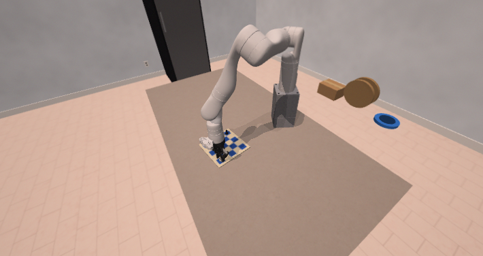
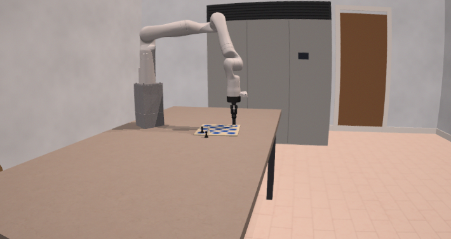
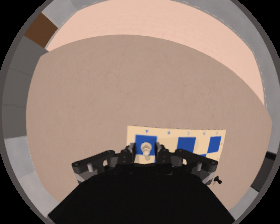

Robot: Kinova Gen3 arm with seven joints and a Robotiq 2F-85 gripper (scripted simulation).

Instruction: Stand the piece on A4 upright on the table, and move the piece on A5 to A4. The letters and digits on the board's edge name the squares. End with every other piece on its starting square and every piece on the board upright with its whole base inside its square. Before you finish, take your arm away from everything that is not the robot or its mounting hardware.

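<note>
Now: hand 8 cm to the left of the cream chessboard, 7 cm past it and 3 cm above it.
</note>
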